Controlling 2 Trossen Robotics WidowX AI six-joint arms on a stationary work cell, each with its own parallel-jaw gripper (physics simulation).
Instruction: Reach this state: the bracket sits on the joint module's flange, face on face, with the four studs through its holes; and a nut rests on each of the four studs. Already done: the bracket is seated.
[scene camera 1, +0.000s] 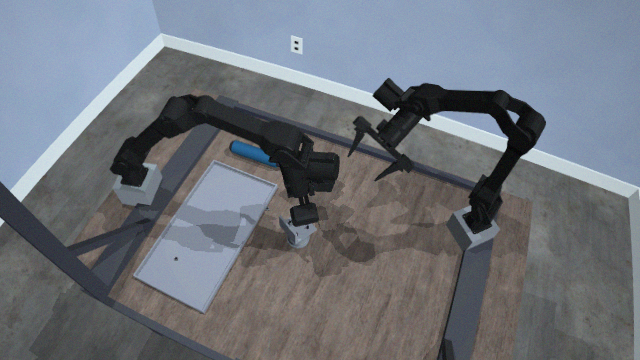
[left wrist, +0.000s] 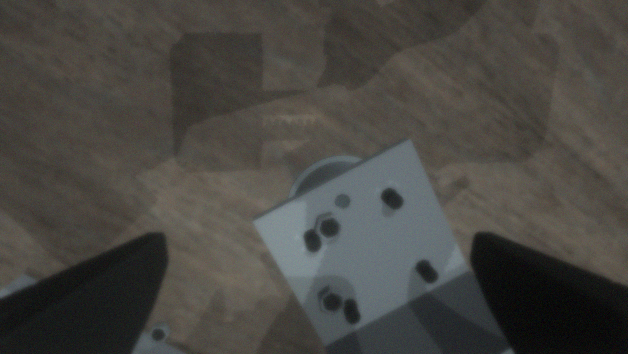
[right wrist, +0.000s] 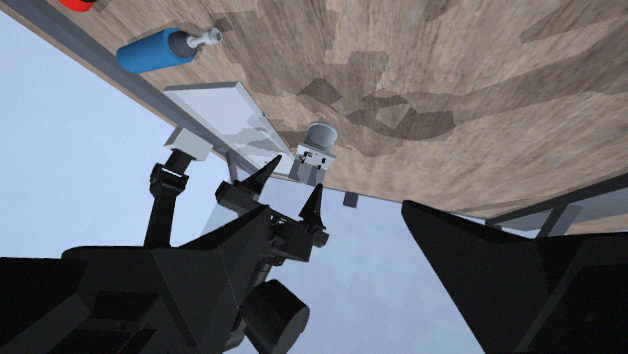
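Pixels of known places: left gripper, between the fingertips: (left wrist: 321, 246) (right wrist: 302, 170); right gripper, between the fingertips: (scene camera 1: 361, 169) (right wrist: 335, 208); left arm's base, origin of its link: (scene camera 1: 134, 176) (right wrist: 183, 153); right arm's base, origin of its link: (scene camera 1: 476, 221).
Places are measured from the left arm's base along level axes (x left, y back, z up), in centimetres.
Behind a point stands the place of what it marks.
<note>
The pale bracket (scene camera 1: 286, 229) {z 0.2, x -9.0, y -45.9 cm} (left wrist: 380, 240) {z -1.8, x -6.9, y -49.1 cm} (right wrist: 327, 159) {z -1.8, x -6.7, y -51.6 cm} sits on the grey joint module (scene camera 1: 299, 244) {z -6.6, x -9.4, y -49.3 cm} (left wrist: 327, 172) {z -5.8, x -4.7, y -50.6 cm} (right wrist: 321, 136) {z -5.4, x -4.5, y -50.3 cm}, with four dark studs through its face. In the left wrist view, one nut (left wrist: 328, 226) {z -1.2, x -4.5, y -49.2 cm} appears beside the upper-left stud (left wrist: 312, 240) {z -0.9, x -4.0, y -48.5 cm}, and another nut (left wrist: 331, 301) {z -1.2, x -5.7, y -46.2 cm} beside the lower-left stud (left wrist: 351, 311) {z -1.0, x -6.5, y -46.2 cm}. The other stud (left wrist: 392, 198) {z -0.9, x -6.4, y -51.0 cm} and stud (left wrist: 426, 271) {z -1.0, x -8.9, y -48.7 cm} show no nut. Another nut (scene camera 1: 176, 258) {z -7.5, x -19.0, y -17.4 cm} lies in the tray. My left gripper (left wrist: 321, 246) {z 2.3, x -3.6, y -49.5 cm} (right wrist: 302, 170) {z 2.3, x -3.6, y -49.5 cm} is open and empty above the bracket. My right gripper (scene camera 1: 363, 168) {z 9.8, x 6.3, y -62.5 cm} (right wrist: 335, 208) {z 9.8, x 6.3, y -62.5 cm} is open and empty, raised away.
The shallow grey tray (scene camera 1: 167, 289) {z -8.0, x -27.7, y -17.6 cm} (right wrist: 200, 88) {z -7.0, x 11.0, y -30.9 cm} lies left of the module in the scene view. A small dark item (scene camera 1: 267, 208) {z -7.9, x 0.9, y -38.3 cm} (right wrist: 264, 114) {z -7.9, x 1.2, y -38.6 cm} is at its edge. A blue cylinder (scene camera 1: 250, 151) {z -4.5, x 17.7, y -29.6 cm} (right wrist: 152, 51) {z -4.5, x 18.4, y -35.1 cm} lies behind the tray. A red object (right wrist: 77, 5) {z -5.3, x 26.4, y -30.0 cm} shows at the right wrist view's corner.
</note>
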